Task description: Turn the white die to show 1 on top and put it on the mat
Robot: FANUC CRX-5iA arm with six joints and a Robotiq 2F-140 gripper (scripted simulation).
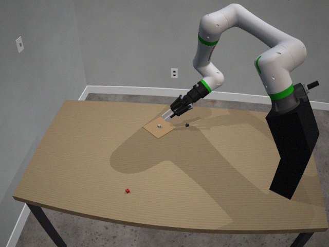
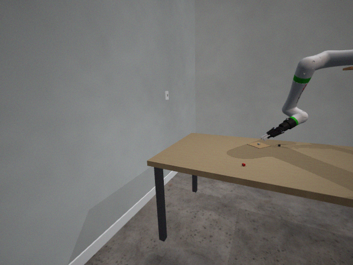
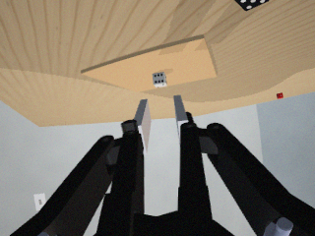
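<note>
Now: hand 6 cm above the white die, 5 cm short of it and 3 cm to the right of it. The rest, counted from my hand: tan mat: 7 cm below, 5 cm ahead, 3 cm to the left; then black die: 11 cm behind, 6 cm below, 1 cm to the left; then red die: 52 cm to the left, 18 cm ahead, 6 cm below.
</note>
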